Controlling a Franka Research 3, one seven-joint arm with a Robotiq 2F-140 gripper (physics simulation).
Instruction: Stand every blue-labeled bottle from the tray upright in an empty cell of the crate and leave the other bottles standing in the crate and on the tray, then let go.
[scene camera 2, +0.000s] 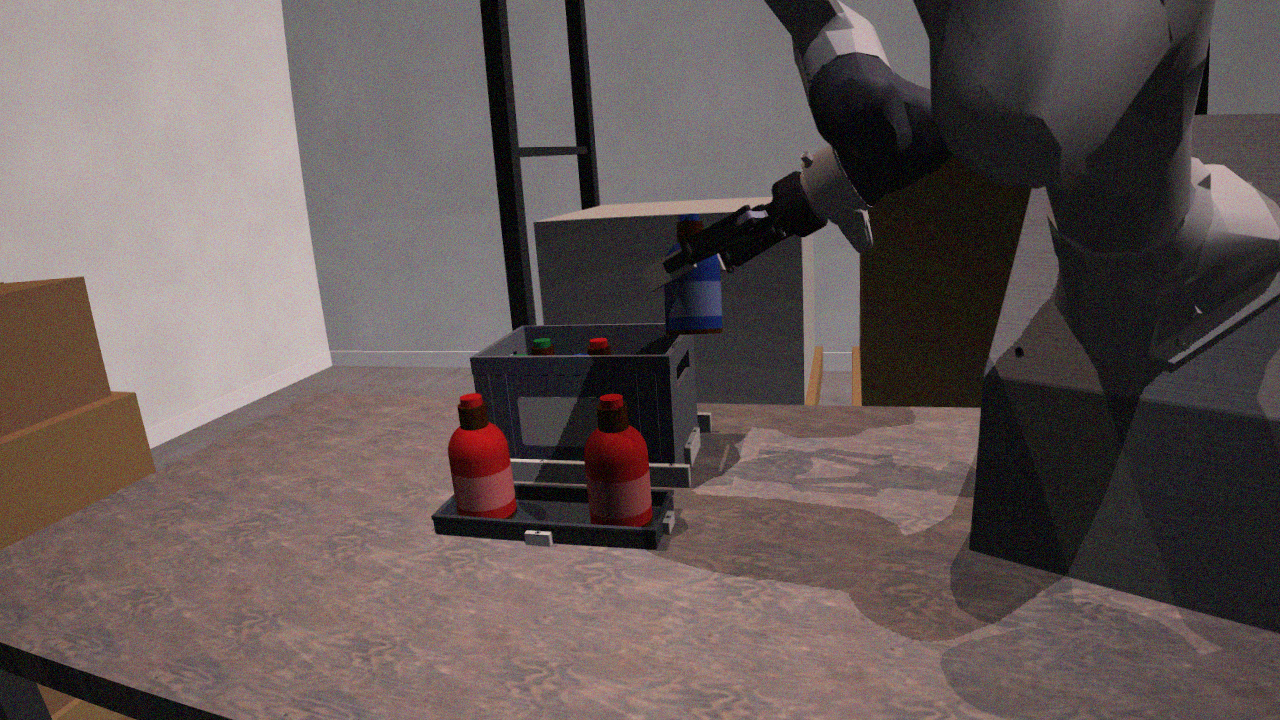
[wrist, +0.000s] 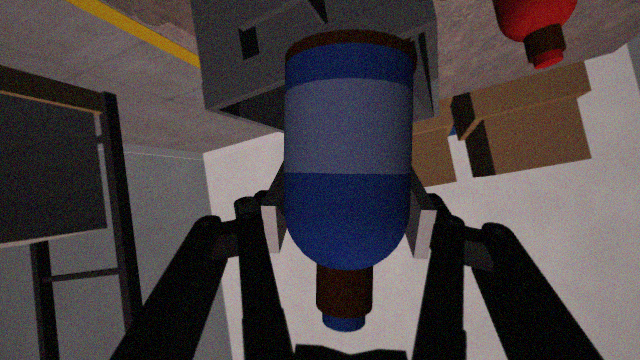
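Note:
My gripper (scene camera 2: 696, 259) (wrist: 344, 177) is shut on a blue-labeled bottle (scene camera 2: 695, 300) (wrist: 348, 125), held upright with its blue cap up. In the scene view the bottle hangs at the right end of the dark grey crate (scene camera 2: 581, 429) (wrist: 220, 65), its base about level with the crate's rim. In the crate, a green cap (scene camera 2: 541, 343) and a red cap (scene camera 2: 597, 344) show above the front wall; the rest of the inside is hidden. Two red bottles (scene camera 2: 481, 470) (scene camera 2: 617, 474) stand upright on the black tray (scene camera 2: 595, 535). One red bottle (wrist: 537, 20) shows partly in the wrist view.
The crate and tray stand on the brown table (scene camera 2: 760, 644), with pale strips and small blocks beside them. The robot's base is at the right. Cardboard boxes (scene camera 2: 53, 447) (wrist: 540, 125) stand at the left. A large grey box (scene camera 2: 617, 277) and a black frame (scene camera 2: 507, 179) stand behind.

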